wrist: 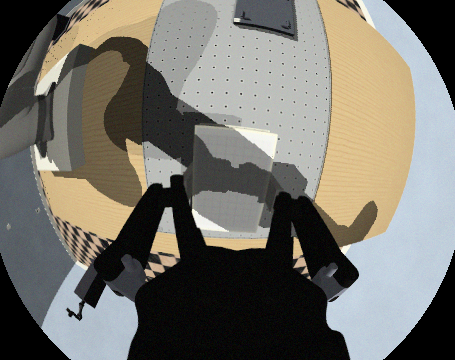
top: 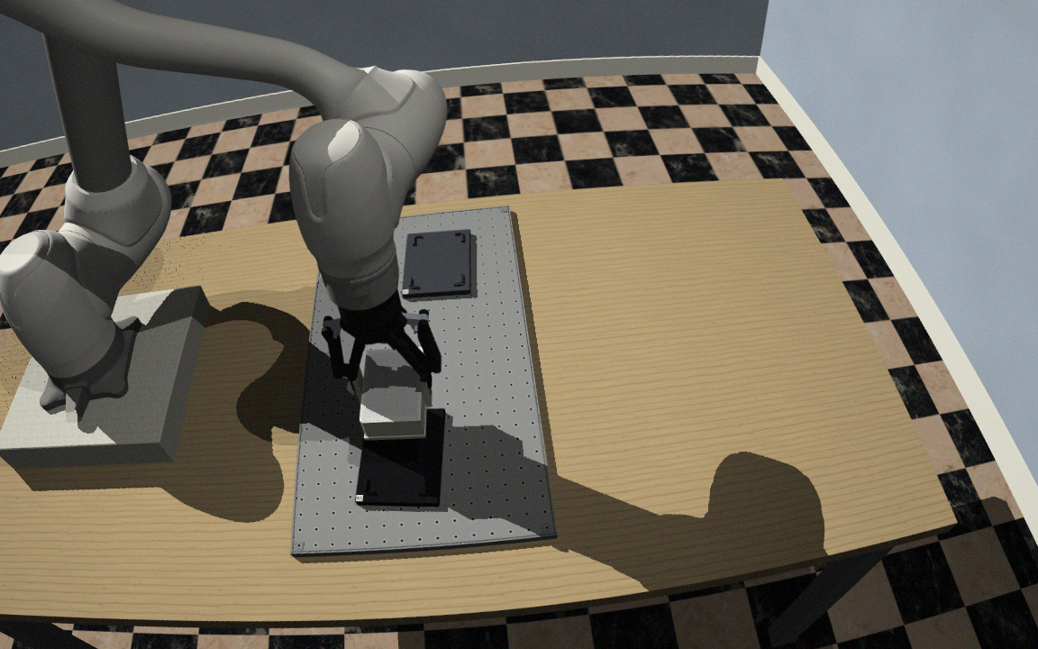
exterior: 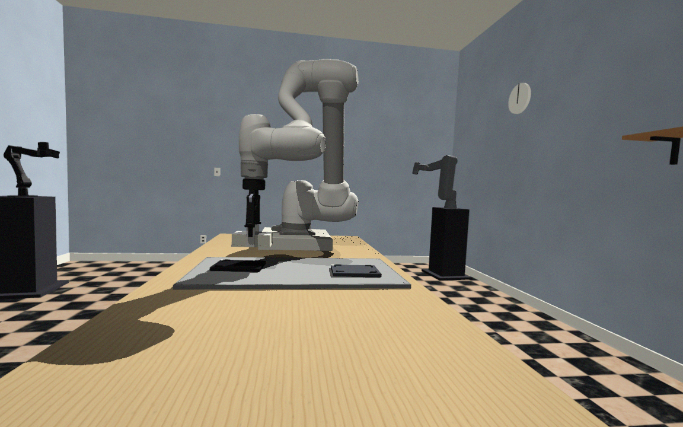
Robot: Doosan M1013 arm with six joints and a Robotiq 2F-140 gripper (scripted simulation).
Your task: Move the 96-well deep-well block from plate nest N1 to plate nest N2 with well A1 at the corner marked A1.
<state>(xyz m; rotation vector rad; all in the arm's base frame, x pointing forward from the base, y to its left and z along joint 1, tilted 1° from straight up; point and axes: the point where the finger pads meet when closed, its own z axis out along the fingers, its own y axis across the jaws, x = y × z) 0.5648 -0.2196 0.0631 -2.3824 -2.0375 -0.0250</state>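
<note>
My hand is 100 mm above the plate nest, 40 mm to the left of it and 10 mm past it. From my hand the other things lie so: white deep-well block 10 mm below.
</note>
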